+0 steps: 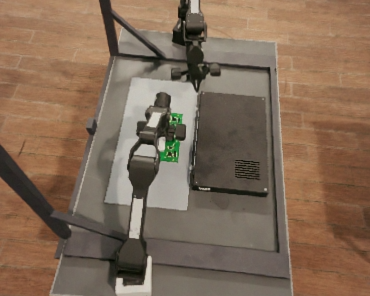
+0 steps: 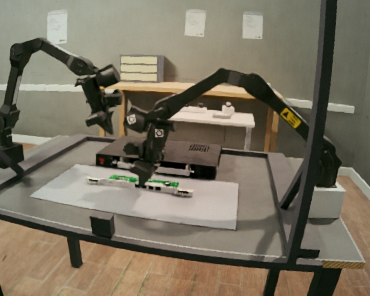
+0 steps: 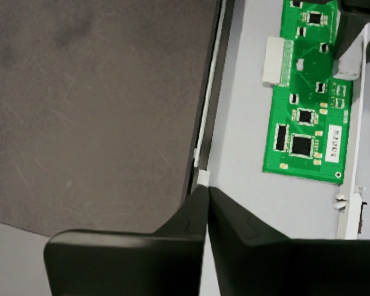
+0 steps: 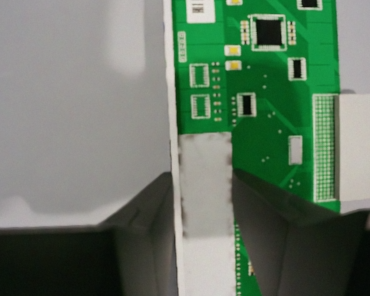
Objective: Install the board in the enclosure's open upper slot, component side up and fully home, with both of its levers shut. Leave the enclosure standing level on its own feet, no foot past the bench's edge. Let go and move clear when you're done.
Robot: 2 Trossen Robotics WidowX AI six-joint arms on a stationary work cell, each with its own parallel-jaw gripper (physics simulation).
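Places are measured from the left arm's base along level axes (x ahead, y left, z up), in millimetres.
Where they show: left gripper, fingertip midpoint: (image 1: 197, 92) (image 2: 112, 134) (image 3: 206, 195); right gripper, fingertip midpoint: (image 1: 163, 136) (image 2: 141, 184) (image 3: 348, 58) (image 4: 201, 180); left arm's base, link origin: (image 2: 5, 145); right arm's base, link origin: (image 1: 133, 274) (image 2: 323, 183).
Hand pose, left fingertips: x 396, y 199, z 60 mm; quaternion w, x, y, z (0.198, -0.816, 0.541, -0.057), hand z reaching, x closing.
Note:
Each offset is from my left fingertips to the centre of the thing. Level surfaces: height alone.
The green board @(dx +157, dy -48, dz -121 mm) (image 1: 172, 152) (image 2: 165, 184) (image 3: 310, 100) (image 4: 275, 75) is component side up, over the pale mat; whether it touches the mat is unclear. Its white front strip has a lever (image 2: 185, 192) (image 3: 352, 205) at its end. My right gripper (image 2: 144, 181) (image 4: 201, 180) is shut on the board by the pale block at its front edge. The dark enclosure @(dx +95, dy +182, dz -107 mm) (image 1: 230, 135) (image 2: 175, 147) (image 3: 100, 100) stands on the bench; its slot side faces the board, but the slot opening is hard to make out. My left gripper (image 1: 196, 90) (image 2: 109, 131) (image 3: 206, 195) is shut and empty, above the enclosure's corner on that side.
The pale mat @(dz -130 mm) (image 1: 125, 185) (image 2: 215, 210) (image 3: 240, 120) lies beside the enclosure. Dark rails (image 1: 215, 257) edge the bench, with upright frame posts (image 2: 310, 125) at the side. A small dark block @(dx +253, dy -345, dz -101 mm) (image 1: 91, 125) (image 2: 102, 225) sits on the bench's edge.

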